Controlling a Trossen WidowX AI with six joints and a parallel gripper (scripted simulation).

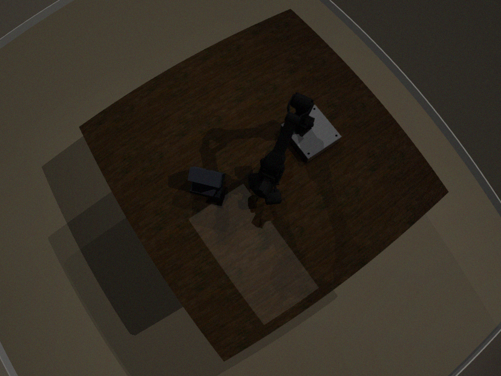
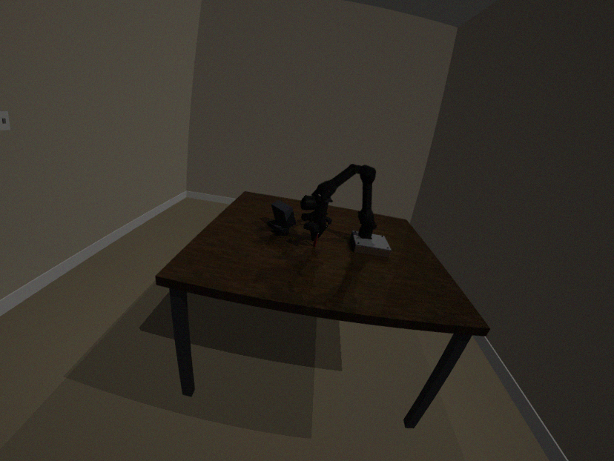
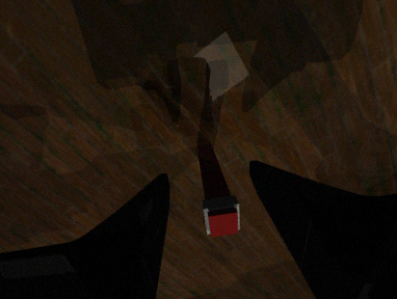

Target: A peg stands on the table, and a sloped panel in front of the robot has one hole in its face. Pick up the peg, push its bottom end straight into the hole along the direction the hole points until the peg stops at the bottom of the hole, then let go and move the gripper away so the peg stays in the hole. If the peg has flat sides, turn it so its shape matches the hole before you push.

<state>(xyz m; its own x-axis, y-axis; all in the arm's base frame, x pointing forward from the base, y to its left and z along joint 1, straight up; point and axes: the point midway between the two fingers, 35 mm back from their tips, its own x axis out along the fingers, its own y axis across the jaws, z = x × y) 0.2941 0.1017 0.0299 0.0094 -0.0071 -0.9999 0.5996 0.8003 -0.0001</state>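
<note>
My gripper tip is 160 mm short of the sloped panel, 200 mm to the left of it and 40 mm below it. Round my gripper tip: peg (20 mm above).
</note>
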